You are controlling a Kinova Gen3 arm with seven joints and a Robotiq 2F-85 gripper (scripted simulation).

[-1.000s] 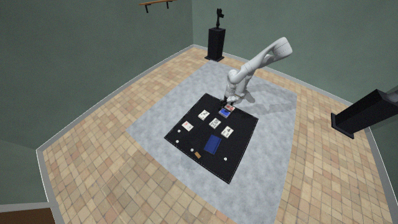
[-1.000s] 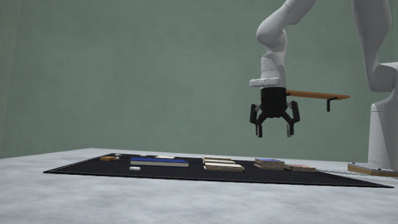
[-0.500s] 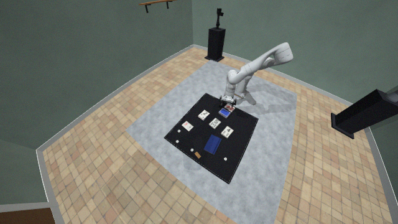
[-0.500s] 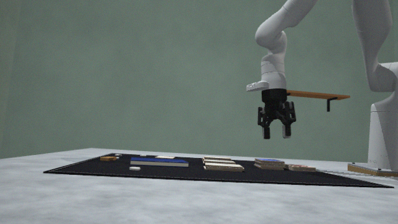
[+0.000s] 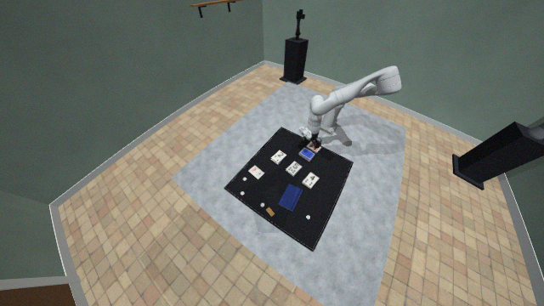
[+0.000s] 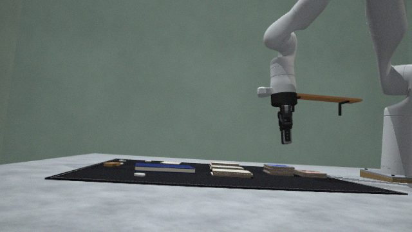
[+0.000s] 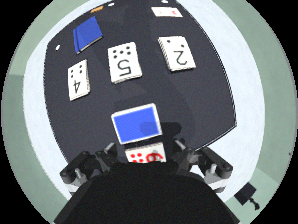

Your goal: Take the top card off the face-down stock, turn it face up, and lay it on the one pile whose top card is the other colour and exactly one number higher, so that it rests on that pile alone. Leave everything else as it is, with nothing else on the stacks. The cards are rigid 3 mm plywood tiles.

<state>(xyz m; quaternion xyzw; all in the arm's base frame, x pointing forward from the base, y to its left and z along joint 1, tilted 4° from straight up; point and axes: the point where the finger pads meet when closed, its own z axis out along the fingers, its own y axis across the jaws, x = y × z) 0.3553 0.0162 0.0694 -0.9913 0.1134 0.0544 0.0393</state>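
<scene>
The blue-backed card is 20 mm ahead of my hand, 10 mm to the left of it and 70 mm below it.
</scene>
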